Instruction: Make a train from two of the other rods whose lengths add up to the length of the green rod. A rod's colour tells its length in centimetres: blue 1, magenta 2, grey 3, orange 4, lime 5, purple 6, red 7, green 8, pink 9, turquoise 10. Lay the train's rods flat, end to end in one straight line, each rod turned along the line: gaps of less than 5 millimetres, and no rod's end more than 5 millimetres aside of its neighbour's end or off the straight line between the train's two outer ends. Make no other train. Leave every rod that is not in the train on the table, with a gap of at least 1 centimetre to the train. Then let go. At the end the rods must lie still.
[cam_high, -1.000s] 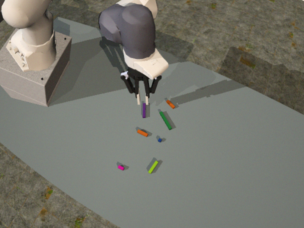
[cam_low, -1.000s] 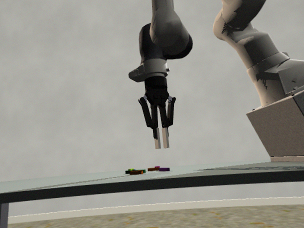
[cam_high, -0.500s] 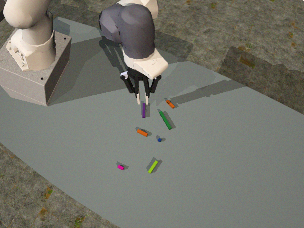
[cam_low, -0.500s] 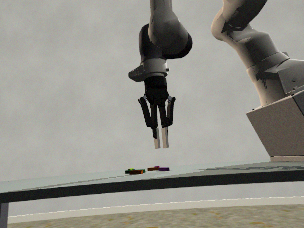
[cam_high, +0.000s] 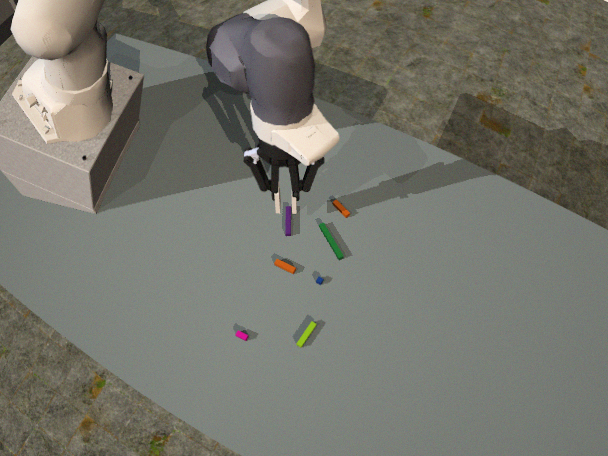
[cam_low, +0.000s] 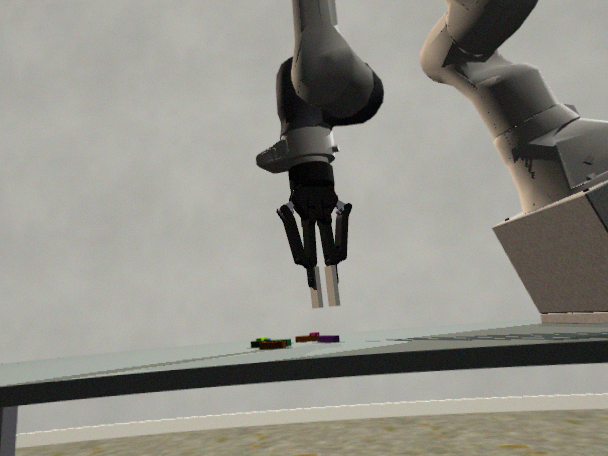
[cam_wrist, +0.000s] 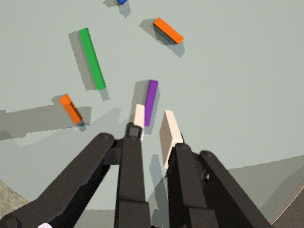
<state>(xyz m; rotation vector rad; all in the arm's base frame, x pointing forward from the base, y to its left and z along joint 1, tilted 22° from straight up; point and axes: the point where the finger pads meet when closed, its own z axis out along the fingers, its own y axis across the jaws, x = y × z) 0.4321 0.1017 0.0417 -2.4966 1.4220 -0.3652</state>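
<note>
Now: hand 80 mm above the purple rod. The rest, counted from my hand: lime rod (150 mm ahead, 170 mm to the right, 80 mm below); blue rod (120 mm ahead, 70 mm to the right, 80 mm below); green rod (90 mm ahead, 80 mm below).
</note>
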